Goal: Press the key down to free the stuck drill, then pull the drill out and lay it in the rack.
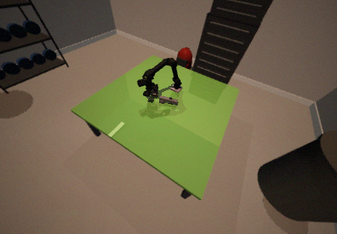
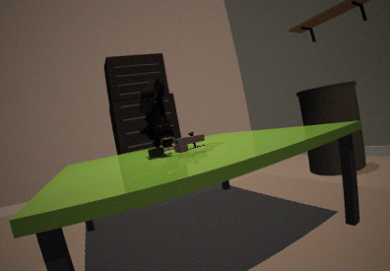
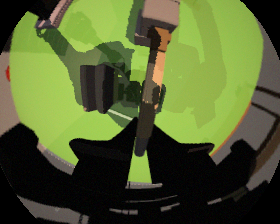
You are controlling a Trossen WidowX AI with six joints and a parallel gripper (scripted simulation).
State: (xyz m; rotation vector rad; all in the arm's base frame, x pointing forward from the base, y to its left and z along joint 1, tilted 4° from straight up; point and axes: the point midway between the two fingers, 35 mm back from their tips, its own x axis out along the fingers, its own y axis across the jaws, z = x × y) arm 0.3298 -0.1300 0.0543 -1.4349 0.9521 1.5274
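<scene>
Right now my gripper tip is 4 cm to the right of the tan drill, 3 cm below it and 2 cm past it. From my gripper tip the other things lie so: grey block (18 cm to the left, 7 cm behind, 1 cm below).
</scene>
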